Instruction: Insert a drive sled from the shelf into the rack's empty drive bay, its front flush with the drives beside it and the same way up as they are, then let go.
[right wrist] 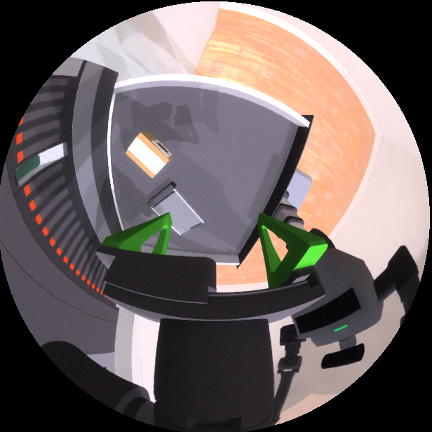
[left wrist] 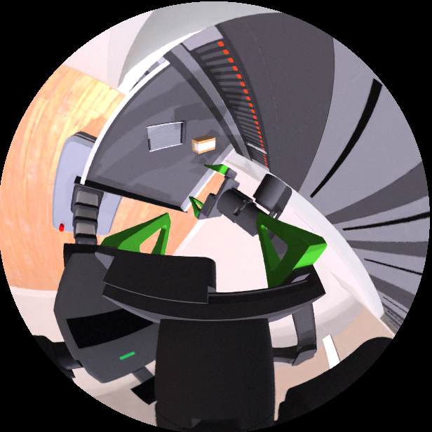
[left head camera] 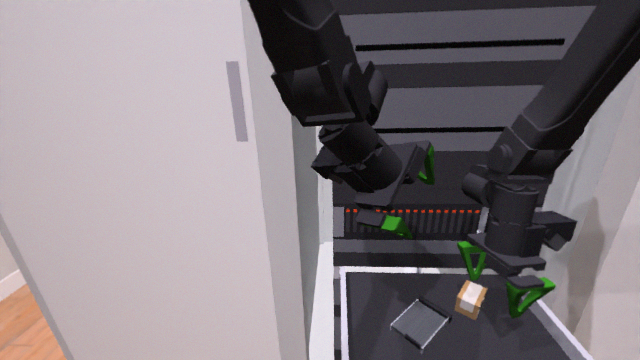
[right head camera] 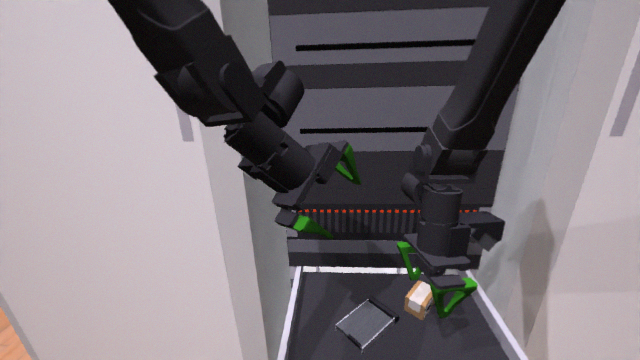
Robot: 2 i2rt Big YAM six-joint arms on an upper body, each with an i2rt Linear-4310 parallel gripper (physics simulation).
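Frame: origin at the left arm's base, x ahead, y left, z up, level; millimetres.
Seen in the pictures: left gripper, fingertip midpoint: (left head camera: 420, 209) (right head camera: 345, 209); right gripper, fingertip midpoint: (left head camera: 492, 296) (right head camera: 427, 296).
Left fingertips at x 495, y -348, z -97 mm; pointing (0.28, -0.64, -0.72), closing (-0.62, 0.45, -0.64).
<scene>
Offsets run from my left fingertips to a thing's middle. "*": to the spot under its first point. Level surfaces: height alone.
A drive sled @(64 mm ahead, 51 mm right, 306 mm down) (left head camera: 420, 324) (right head camera: 366, 324) (left wrist: 166, 136) (right wrist: 179, 210) lies flat and turned at an angle on the dark shelf @(314 mm down) (left head camera: 370, 305) (right head camera: 312, 305) (left wrist: 130, 150) (right wrist: 225, 150), a grey plate with a dark end towards the carton. Behind the shelf is the row of upright drives @(* 206 mm ahead, 108 mm right, 150 mm down) (left head camera: 435, 225) (right head camera: 370, 223) with red marks. A pale gap with green inside, the empty bay (right wrist: 47, 157), breaks this row. My left gripper (left head camera: 421, 210) (right head camera: 345, 210) is open before the rack, above the shelf. My right gripper (left head camera: 495, 297) (right head camera: 428, 297) (right wrist: 214, 217) is open above the shelf, right of the sled.
A small brown carton (left head camera: 471, 300) (right head camera: 419, 300) (left wrist: 204, 145) (right wrist: 150, 155) with a white top stands on the shelf beside the sled, close to my right fingers in the head views. Pale raised rims edge the shelf. A large pale panel (left head camera: 130, 175) stands at the left.
</scene>
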